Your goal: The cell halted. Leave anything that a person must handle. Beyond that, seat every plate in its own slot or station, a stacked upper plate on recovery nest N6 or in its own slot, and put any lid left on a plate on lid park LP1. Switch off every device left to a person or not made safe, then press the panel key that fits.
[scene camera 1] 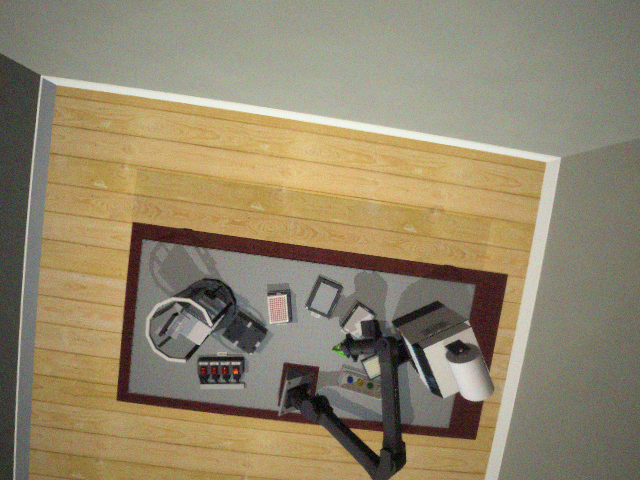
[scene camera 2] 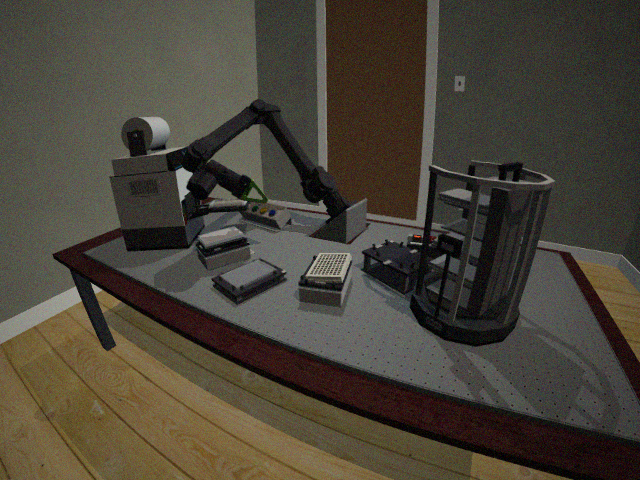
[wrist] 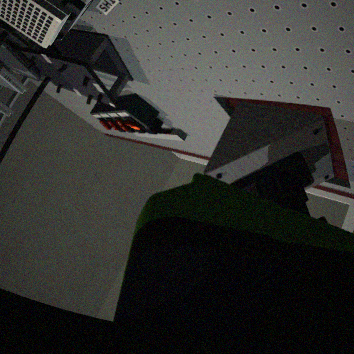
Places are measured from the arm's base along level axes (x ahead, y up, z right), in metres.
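Pixels of known places: gripper, fingertip midpoint: (scene camera 1: 332, 349) (scene camera 2: 267, 201) (wrist: 196, 187); arm's base at its link origin: (scene camera 1: 295, 394) (scene camera 2: 343, 214) (wrist: 270, 179).
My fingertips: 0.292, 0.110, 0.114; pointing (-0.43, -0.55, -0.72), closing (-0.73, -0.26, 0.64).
Ahead of a thing's pixels: the offset from my fingertips to its middle, as dx, dy, dz. "pt": to the spot under its first point.
My gripper (scene camera 1: 339, 350) (scene camera 2: 252, 194), with its green part, is shut and empty. It hangs above the table between the key panel @[-0.213, -0.129, +0.196] (scene camera 1: 360, 383) (scene camera 2: 262, 210) and a station with a lidded plate @[pt +0.115, -0.089, +0.097] (scene camera 1: 356, 319) (scene camera 2: 222, 238). A white well plate @[+0.101, -0.105, -0.260] (scene camera 1: 278, 309) (scene camera 2: 329, 265) (wrist: 31, 17) sits on a grey nest mid-table. A flat dark frame @[+0.174, -0.142, -0.059] (scene camera 1: 323, 296) (scene camera 2: 248, 276) lies between the two. The switch box (scene camera 1: 221, 370) (wrist: 123, 123) shows red rockers, one glowing orange. My fingertips are hidden in the wrist view.
A white sealer with a paper roll @[+0.085, +0.057, +0.448] (scene camera 1: 442, 350) (scene camera 2: 149, 202) stands close to my wrist. A round plate hotel @[+0.048, +0.002, -0.582] (scene camera 1: 180, 320) (scene camera 2: 480, 252) and a dark shaker @[-0.048, -0.133, -0.391] (scene camera 1: 245, 331) (scene camera 2: 393, 257) stand at the other end. The arm base (scene camera 1: 296, 387) (scene camera 2: 345, 222) (wrist: 267, 147) sits at the table edge.
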